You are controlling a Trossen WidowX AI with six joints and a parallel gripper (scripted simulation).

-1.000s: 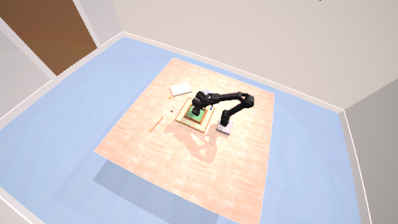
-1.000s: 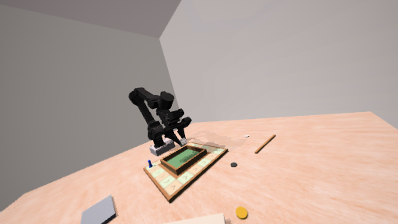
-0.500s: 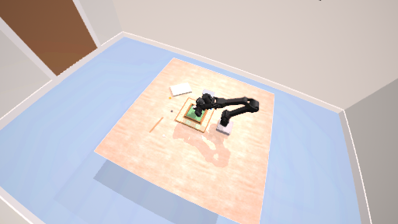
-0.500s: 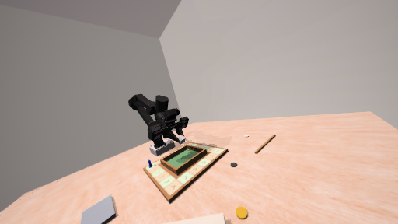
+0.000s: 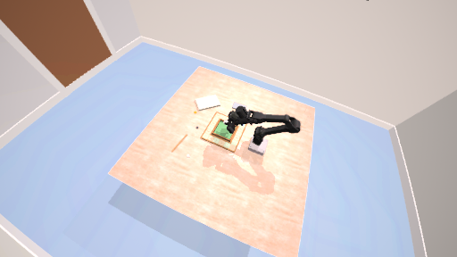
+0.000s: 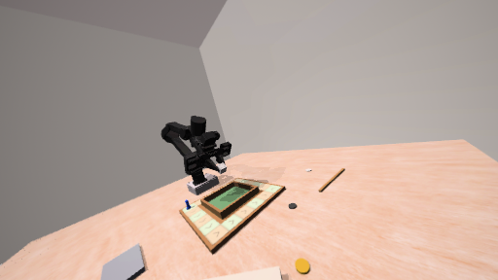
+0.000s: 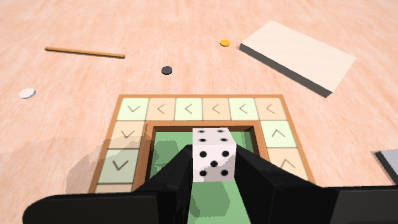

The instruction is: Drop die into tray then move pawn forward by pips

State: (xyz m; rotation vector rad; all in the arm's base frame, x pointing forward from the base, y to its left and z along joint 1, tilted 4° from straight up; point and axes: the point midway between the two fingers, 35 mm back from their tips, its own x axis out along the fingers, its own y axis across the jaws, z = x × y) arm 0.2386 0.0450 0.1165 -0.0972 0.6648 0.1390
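Now: gripper tip right at the die. Also, from my gripper tip: grey block: 300 mm to the right, 120 mm below, 20 mm ahead; blue pawn: 130 mm to the right, 100 mm below, 100 mm behind; black disc: 200 mm ahead, 120 mm below, 100 mm to the left.
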